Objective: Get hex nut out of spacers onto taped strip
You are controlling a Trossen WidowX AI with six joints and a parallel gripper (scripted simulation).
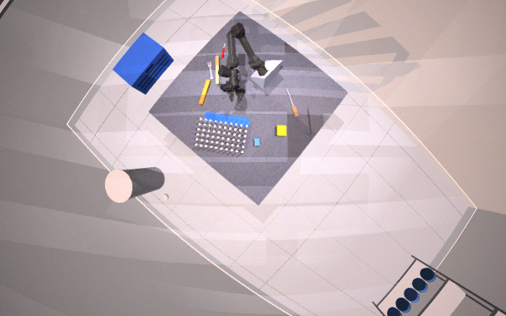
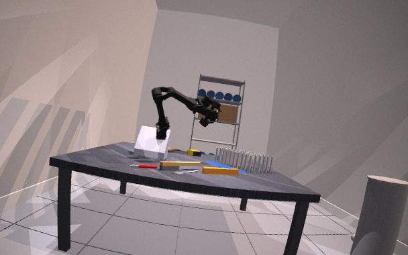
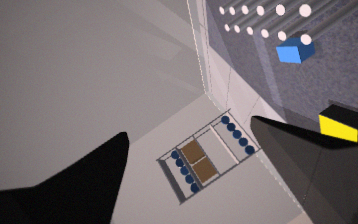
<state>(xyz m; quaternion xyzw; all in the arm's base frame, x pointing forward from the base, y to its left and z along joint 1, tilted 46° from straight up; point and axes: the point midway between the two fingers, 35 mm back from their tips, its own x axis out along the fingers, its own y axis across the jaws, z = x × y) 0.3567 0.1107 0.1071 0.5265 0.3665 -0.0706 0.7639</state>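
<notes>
The hook tool is 370 mm behind my gripper tip, 270 mm to the left of it and 310 mm below it. The rest, counted from my gripper tip: blue block: 100 mm ahead, 250 mm to the left, 310 mm below; then yellow block: 100 mm behind, 360 mm to the left, 310 mm below; then blue taped strip: 90 mm ahead, 70 mm to the right, 330 mm below.
</notes>
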